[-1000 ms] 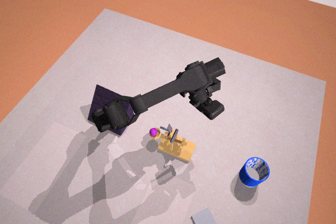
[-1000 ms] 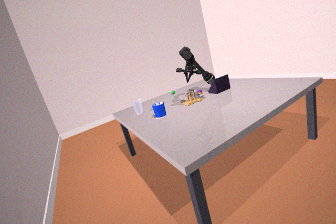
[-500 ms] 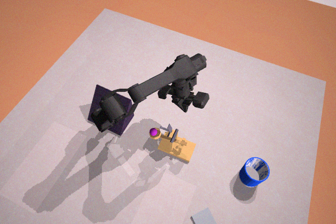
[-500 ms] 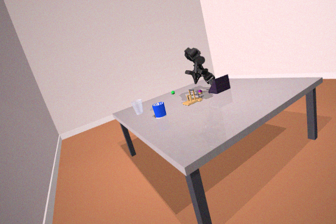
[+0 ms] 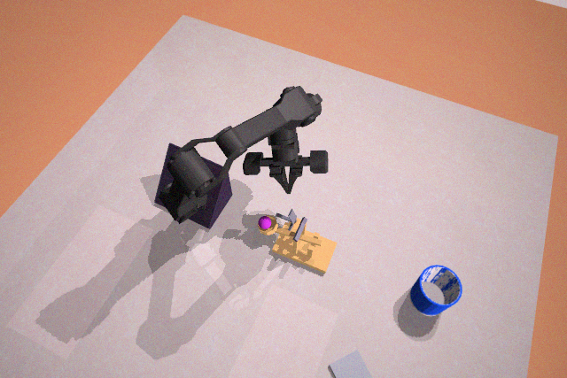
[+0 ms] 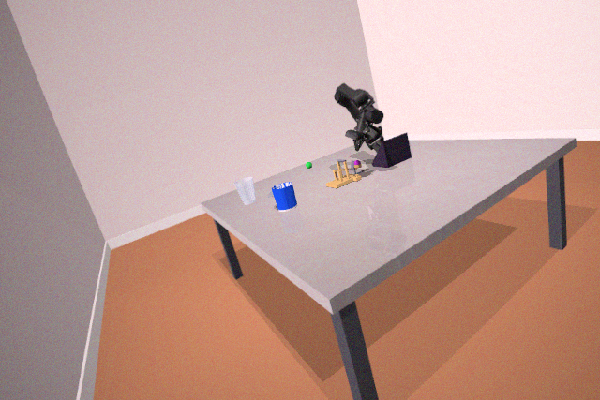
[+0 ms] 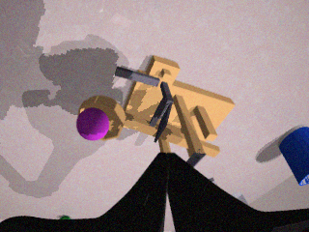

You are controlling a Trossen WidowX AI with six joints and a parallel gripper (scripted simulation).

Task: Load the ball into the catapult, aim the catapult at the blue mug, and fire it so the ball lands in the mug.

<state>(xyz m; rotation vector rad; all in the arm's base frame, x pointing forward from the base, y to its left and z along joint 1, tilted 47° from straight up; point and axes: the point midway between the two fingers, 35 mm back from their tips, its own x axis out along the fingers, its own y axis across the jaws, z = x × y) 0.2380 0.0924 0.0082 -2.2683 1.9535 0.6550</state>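
Right now my gripper tip is 8 cm above the purple ball, 6 cm to the left of it and 4 cm past it. Also, from my gripper tip: blue mug (38 cm ahead, 11 cm below, 9 cm to the right); then wooden catapult (8 cm below, 4 cm to the right, 3 cm ahead); then grey flat piece (32 cm to the right, 26 cm ahead, 13 cm below).
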